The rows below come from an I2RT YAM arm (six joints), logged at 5 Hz.
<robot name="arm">
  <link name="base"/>
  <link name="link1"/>
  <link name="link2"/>
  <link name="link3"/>
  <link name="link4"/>
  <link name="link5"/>
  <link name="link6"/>
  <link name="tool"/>
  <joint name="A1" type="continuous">
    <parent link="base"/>
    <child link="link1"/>
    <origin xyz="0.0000 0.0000 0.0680" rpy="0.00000 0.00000 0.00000"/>
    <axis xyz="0 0 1"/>
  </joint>
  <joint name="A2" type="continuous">
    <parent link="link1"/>
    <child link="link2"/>
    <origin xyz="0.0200 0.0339 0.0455" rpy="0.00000 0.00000 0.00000"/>
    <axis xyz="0 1 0"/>
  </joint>
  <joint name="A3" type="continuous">
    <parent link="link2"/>
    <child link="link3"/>
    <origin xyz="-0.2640 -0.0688 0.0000" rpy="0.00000 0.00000 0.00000"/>
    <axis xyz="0 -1 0"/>
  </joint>
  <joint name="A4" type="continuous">
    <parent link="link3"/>
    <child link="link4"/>
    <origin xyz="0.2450 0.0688 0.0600" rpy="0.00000 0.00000 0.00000"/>
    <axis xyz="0 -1 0"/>
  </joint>
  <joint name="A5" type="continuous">
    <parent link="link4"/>
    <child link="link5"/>
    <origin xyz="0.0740 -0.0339 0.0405" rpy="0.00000 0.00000 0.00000"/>
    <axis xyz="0 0 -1"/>
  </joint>
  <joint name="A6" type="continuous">
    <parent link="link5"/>
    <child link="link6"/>
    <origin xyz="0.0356 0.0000 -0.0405" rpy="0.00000 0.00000 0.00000"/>
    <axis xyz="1 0 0"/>
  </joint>
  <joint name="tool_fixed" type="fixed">
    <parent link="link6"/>
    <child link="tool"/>
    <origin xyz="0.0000 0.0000 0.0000" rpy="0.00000 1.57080 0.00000"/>
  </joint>
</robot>
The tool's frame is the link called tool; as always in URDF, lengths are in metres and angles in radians. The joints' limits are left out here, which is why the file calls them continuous.
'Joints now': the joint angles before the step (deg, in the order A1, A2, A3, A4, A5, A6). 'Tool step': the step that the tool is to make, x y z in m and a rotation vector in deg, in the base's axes. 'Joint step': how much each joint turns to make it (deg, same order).
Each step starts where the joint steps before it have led.
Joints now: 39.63, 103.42, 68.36, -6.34, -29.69, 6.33
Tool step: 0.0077, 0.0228, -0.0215, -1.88, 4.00, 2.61
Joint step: 1.63, 6.75, 4.95, -2.36, -1.51, 0.20
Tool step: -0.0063, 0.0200, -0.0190, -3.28, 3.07, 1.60
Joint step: 2.65, 4.21, 2.64, -2.58, 0.96, 0.64
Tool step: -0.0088, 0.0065, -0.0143, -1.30, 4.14, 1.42
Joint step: 1.34, 1.73, -0.21, -1.21, -1.59, 1.37
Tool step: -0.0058, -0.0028, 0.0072, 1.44, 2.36, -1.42
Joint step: 0.21, -2.00, -1.59, 0.82, -1.13, 3.48
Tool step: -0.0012, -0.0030, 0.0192, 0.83, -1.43, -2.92
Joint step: -0.01, -2.96, -0.14, 0.00, 2.20, 2.30
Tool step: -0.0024, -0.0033, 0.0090, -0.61, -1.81, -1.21
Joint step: 0.08, -1.81, -0.41, -0.67, 2.14, -0.20
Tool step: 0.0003, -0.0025, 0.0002, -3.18, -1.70, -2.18
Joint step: 0.04, -0.30, 0.26, -1.94, 4.05, -0.67
